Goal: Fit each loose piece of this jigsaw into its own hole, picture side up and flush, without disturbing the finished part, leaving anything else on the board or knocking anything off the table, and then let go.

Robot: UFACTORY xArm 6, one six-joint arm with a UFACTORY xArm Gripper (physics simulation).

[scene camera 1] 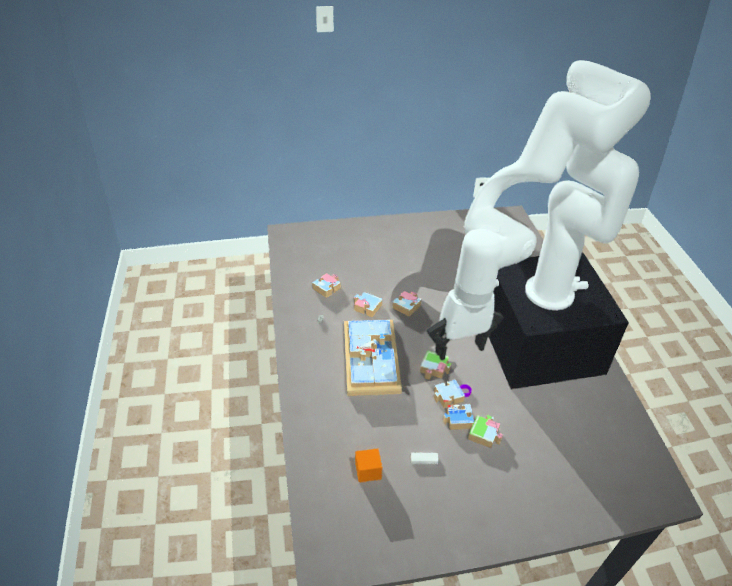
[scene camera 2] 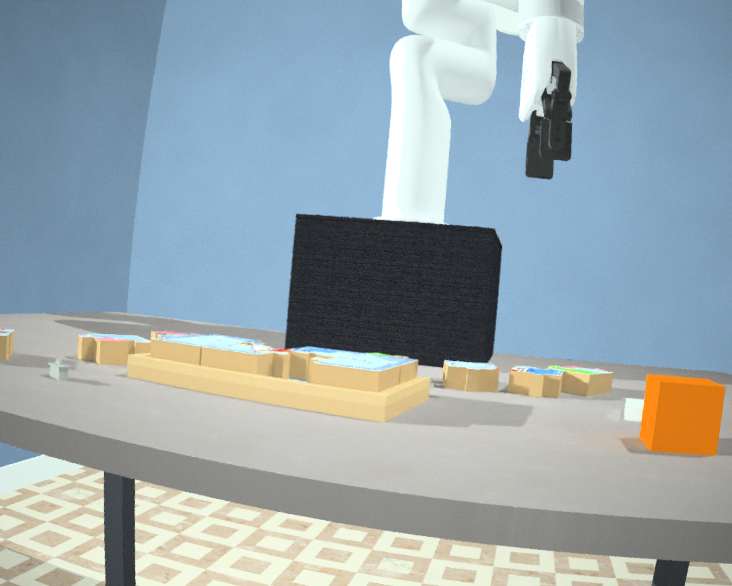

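Observation:
The jigsaw board (scene camera 1: 373, 389) (scene camera 2: 244, 388) holds blue picture pieces, with a gap near its middle left in scene camera 1. Loose pieces lie picture side up: a pink-and-blue one (scene camera 1: 327, 284), another (scene camera 1: 367, 303) (scene camera 2: 112, 349) and a third (scene camera 1: 407, 303) behind the board; a green-and-pink one (scene camera 1: 434, 364) to its right; then a light blue one (scene camera 1: 449, 392) (scene camera 2: 470, 375), a darker blue one (scene camera 1: 459, 416) (scene camera 2: 535, 382) and a green, pink and blue one (scene camera 1: 485, 430) (scene camera 2: 584, 381). My gripper (scene camera 1: 462, 351) (scene camera 2: 550, 168) is open and empty, high above the table.
An orange cube (scene camera 1: 368, 465) (scene camera 2: 683, 415) and a white block (scene camera 1: 424, 458) (scene camera 2: 633, 410) stand at the front. A purple ring (scene camera 1: 465, 390) lies beside the light blue piece. A small grey item (scene camera 1: 320, 318) (scene camera 2: 58, 369) is left of the board. The black base (scene camera 1: 561, 354) (scene camera 2: 393, 287) stands right.

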